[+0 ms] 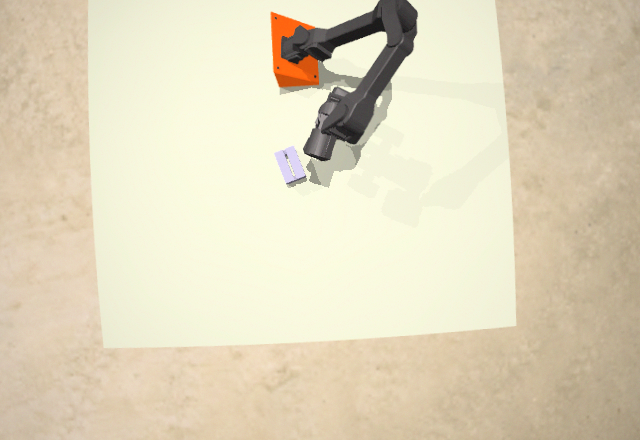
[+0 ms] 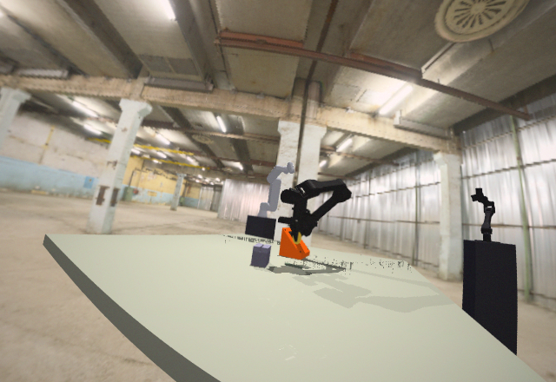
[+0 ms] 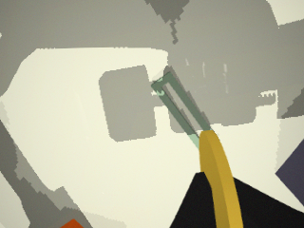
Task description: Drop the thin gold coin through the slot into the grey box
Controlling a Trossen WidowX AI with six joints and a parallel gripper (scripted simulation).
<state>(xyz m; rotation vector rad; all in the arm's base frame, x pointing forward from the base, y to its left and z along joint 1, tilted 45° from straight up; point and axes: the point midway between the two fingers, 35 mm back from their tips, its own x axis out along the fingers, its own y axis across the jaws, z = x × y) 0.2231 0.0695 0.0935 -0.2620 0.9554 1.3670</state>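
Right now the gold coin is 2 cm above my gripper tip.
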